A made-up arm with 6 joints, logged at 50 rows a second.
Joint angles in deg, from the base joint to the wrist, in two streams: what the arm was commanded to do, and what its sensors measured. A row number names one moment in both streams.
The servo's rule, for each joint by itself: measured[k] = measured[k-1] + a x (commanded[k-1-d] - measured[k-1]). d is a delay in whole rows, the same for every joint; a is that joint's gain. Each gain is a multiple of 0.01, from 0.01 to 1. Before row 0 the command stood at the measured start. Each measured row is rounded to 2 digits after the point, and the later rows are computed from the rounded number. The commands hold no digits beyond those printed.
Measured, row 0:
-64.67, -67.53, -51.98, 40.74, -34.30, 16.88
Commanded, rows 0 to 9:
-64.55, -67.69, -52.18, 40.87, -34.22, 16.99
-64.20, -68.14, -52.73, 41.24, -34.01, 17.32
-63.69, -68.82, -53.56, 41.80, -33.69, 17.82
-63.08, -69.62, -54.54, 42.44, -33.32, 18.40
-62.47, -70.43, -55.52, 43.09, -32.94, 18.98
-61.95, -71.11, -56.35, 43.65, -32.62, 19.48
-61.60, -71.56, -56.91, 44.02, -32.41, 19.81
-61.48, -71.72, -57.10, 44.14, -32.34, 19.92
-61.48, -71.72, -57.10, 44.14, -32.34, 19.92
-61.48, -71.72, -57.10, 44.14, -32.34, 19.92
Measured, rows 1 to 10:
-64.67, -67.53, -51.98, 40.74, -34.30, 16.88
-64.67, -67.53, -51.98, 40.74, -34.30, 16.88
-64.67, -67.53, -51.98, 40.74, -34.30, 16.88
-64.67, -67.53, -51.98, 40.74, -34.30, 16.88
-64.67, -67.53, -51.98, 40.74, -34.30, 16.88
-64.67, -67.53, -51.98, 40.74, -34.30, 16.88
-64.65, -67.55, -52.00, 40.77, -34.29, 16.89
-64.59, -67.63, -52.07, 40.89, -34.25, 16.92
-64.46, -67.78, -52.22, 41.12, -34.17, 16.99
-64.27, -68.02, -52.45, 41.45, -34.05, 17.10
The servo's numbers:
d 6
a 0.14 0.13 0.10 0.25 0.14 0.08

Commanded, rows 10 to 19:
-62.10, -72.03, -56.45, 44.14, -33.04, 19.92
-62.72, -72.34, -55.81, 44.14, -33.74, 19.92
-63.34, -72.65, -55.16, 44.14, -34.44, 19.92
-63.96, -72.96, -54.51, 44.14, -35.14, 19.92
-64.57, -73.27, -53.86, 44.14, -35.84, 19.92
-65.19, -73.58, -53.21, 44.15, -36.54, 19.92
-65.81, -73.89, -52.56, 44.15, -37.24, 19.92
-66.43, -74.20, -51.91, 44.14, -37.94, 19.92
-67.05, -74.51, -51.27, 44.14, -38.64, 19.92
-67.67, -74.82, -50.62, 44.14, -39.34, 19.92
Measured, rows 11 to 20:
-64.02, -68.33, -52.76, 41.86, -33.89, 17.25
-63.73, -68.69, -53.12, 42.31, -33.71, 17.43
-63.43, -69.06, -53.50, 42.74, -33.53, 17.62
-63.16, -69.41, -53.86, 43.09, -33.36, 17.80
-62.92, -69.71, -54.18, 43.35, -33.22, 17.97
-62.72, -69.97, -54.47, 43.55, -33.10, 18.13
-62.63, -70.24, -54.67, 43.70, -33.09, 18.27
-62.64, -70.51, -54.78, 43.81, -33.18, 18.40
-62.74, -70.79, -54.82, 43.89, -33.36, 18.52
-62.91, -71.07, -54.79, 43.95, -33.61, 18.63

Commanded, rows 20 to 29:
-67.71, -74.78, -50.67, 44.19, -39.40, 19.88
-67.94, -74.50, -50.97, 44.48, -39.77, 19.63
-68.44, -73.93, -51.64, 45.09, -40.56, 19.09
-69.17, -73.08, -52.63, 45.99, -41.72, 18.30
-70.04, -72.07, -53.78, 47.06, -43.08, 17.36
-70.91, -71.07, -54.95, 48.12, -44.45, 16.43
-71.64, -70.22, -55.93, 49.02, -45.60, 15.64
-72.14, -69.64, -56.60, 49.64, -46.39, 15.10
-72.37, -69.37, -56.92, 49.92, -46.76, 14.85
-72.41, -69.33, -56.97, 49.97, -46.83, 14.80
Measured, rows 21 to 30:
-63.14, -71.36, -54.70, 44.00, -33.92, 18.73
-63.43, -71.65, -54.55, 44.04, -34.29, 18.83
-63.76, -71.94, -54.35, 44.07, -34.70, 18.92
-64.13, -72.23, -54.11, 44.09, -35.15, 19.00
-64.54, -72.53, -53.83, 44.10, -35.64, 19.07
-64.98, -72.83, -53.51, 44.11, -36.16, 19.14
-65.36, -73.08, -53.23, 44.13, -36.61, 19.20
-65.72, -73.26, -53.00, 44.22, -37.05, 19.23
-66.10, -73.35, -52.86, 44.44, -37.54, 19.22
-66.53, -73.31, -52.84, 44.83, -38.13, 19.15

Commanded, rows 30 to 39:
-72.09, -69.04, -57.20, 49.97, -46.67, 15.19
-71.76, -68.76, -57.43, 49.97, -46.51, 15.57
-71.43, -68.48, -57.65, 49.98, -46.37, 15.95
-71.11, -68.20, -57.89, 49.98, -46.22, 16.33
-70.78, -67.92, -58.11, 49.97, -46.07, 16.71
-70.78, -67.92, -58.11, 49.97, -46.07, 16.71
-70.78, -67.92, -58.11, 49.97, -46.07, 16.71
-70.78, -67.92, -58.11, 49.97, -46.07, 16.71
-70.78, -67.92, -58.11, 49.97, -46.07, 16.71
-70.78, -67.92, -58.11, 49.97, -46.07, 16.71
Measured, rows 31 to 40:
-67.02, -73.15, -52.93, 45.39, -38.82, 19.01
-67.56, -72.88, -53.13, 46.07, -39.61, 18.80
-68.13, -72.53, -53.41, 46.81, -40.45, 18.55
-68.69, -72.15, -53.73, 47.52, -41.28, 18.27
-69.21, -71.79, -54.05, 48.12, -42.05, 18.00
-69.66, -71.47, -54.34, 48.58, -42.72, 17.74
-70.00, -71.15, -54.63, 48.93, -43.27, 17.54
-70.25, -70.84, -54.91, 49.19, -43.72, 17.38
-70.42, -70.53, -55.18, 49.39, -44.09, 17.27
-70.52, -70.23, -55.45, 49.54, -44.39, 17.19

